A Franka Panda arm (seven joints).
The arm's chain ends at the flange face. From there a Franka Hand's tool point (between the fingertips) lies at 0.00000 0.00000 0.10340 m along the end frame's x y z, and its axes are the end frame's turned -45 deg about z.
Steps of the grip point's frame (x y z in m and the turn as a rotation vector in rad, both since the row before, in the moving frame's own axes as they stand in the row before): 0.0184, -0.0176, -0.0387, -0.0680, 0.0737, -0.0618; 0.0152, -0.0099, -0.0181, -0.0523, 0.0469, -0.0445; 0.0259, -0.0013, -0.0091, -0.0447, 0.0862, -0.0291; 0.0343, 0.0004, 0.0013, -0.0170, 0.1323, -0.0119; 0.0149, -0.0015, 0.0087, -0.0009, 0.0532, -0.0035
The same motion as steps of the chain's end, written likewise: -0.0098, -0.0247, -0.0382, 0.0040, 0.1002, -0.0618; -0.0035, -0.0180, -0.0178, -0.0038, 0.0701, -0.0445; 0.0079, -0.0161, -0.0086, 0.0293, 0.0926, -0.0291; 0.0137, -0.0155, 0.0022, 0.0815, 0.1056, -0.0119; 0.0055, -0.0078, 0.0088, 0.0370, 0.0383, -0.0035
